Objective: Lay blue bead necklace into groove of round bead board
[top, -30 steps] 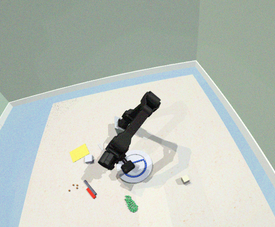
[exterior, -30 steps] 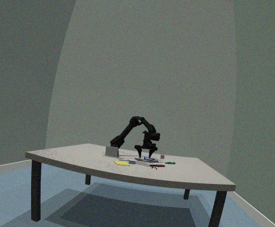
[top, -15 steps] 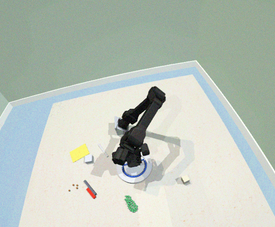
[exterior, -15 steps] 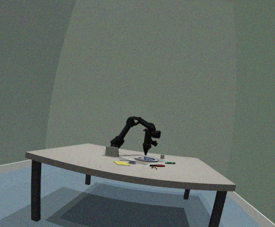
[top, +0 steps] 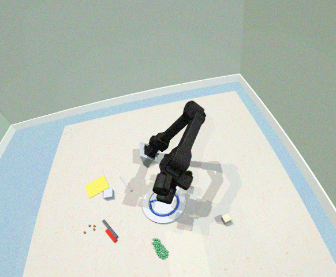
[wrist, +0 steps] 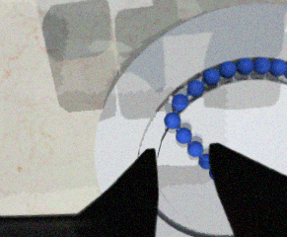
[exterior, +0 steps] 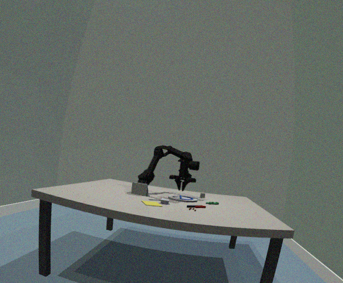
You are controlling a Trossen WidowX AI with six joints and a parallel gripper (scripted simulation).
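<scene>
My gripper tip is 5 cm to the left of the round bead board, 4 cm above it and 3 cm short of it. Also, from my gripper tip: white cube (33 cm to the right, 4 cm below, 4 cm behind); cream cube (21 cm to the left, 15 cm ahead, 4 cm below); stick (25 cm to the right, 10 cm behind, 5 cm below).
</scene>
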